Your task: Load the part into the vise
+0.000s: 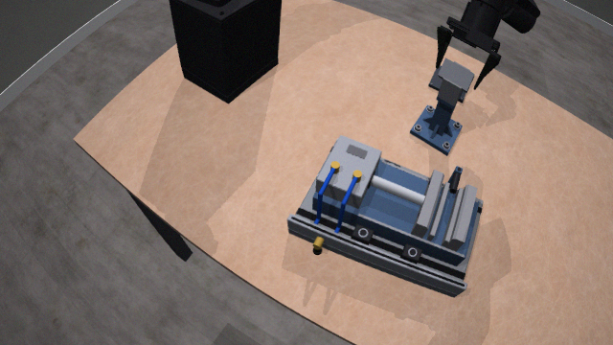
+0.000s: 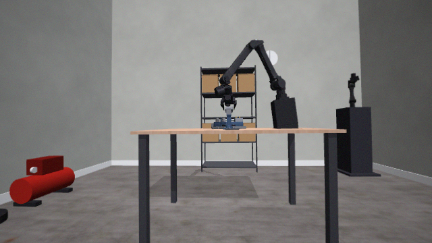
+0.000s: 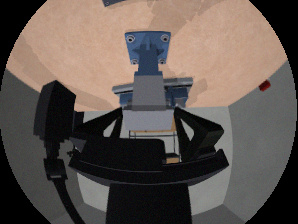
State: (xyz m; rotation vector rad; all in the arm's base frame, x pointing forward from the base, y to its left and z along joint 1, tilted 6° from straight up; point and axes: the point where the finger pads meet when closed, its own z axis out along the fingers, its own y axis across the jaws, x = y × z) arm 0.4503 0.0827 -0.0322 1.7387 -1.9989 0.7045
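The grey part lies 1 cm below my hand. The rest, counted from my hand: grey plate: 1 cm behind, 16 cm to the left, 15 cm below; then moving jaw: 4 cm ahead, 22 cm to the right, 8 cm below; then work stop: 7 cm ahead, 17 cm to the right, 7 cm below.
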